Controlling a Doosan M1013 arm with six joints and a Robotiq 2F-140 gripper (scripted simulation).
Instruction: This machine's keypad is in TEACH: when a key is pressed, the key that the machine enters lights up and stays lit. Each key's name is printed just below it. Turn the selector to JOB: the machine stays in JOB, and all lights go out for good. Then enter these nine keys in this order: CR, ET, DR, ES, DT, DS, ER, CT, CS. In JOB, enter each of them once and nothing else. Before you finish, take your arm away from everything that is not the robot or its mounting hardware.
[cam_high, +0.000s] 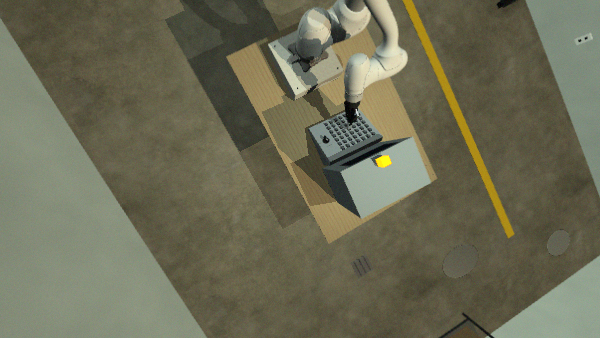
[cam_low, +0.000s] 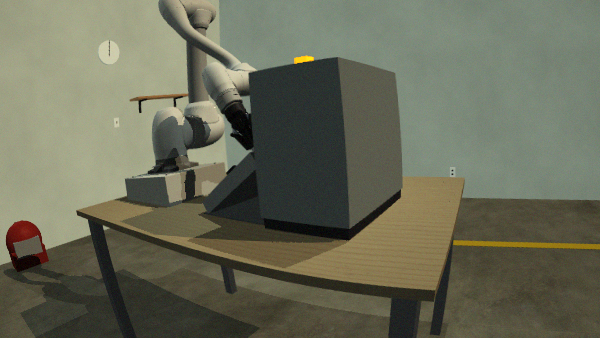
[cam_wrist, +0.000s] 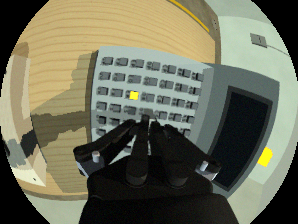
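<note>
The black selector knob lies 16 cm to the right of my hand and 2 cm below it. From my hand the other things lie so: key (6 cm below, 3 cm to the left); sloped keypad (7 cm below, 6 cm to the right, 4 cm ahead).
</note>
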